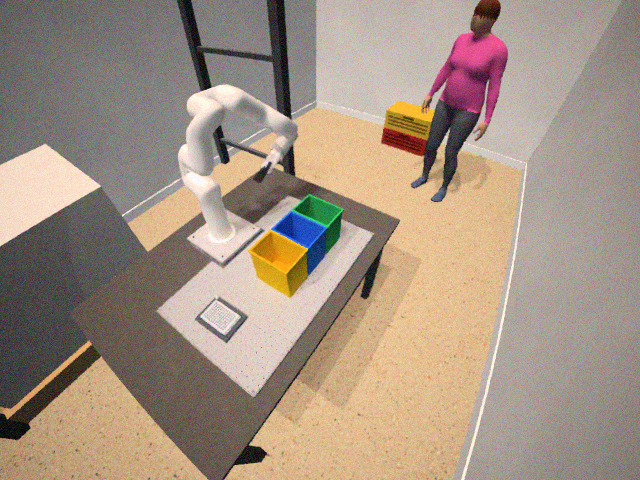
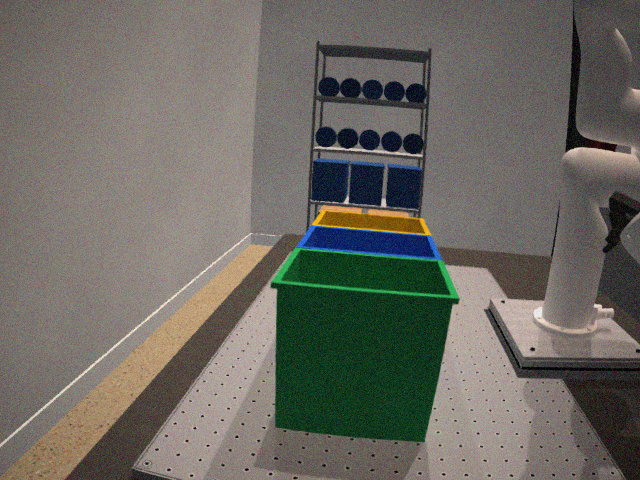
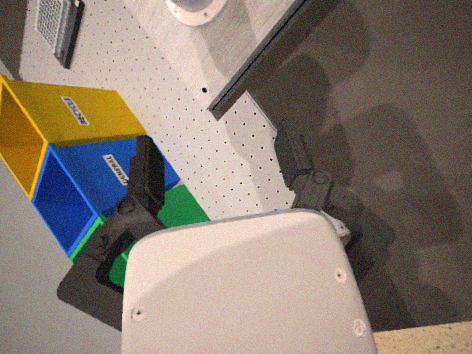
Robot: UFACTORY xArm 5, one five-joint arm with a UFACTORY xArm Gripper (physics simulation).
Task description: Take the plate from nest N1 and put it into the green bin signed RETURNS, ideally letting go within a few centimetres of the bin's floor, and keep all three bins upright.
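Image 3 gives me my gripper (image 3: pixel 218 139). In image 1 there's a yellow bin (image 1: pixel 281 263), and a white gridded plate (image 1: pixel 217 315) is there too. Image 2 shows the yellow bin as well (image 2: pixel 373 222), but image 2 does not show the white gridded plate, which is hidden by a green bin.
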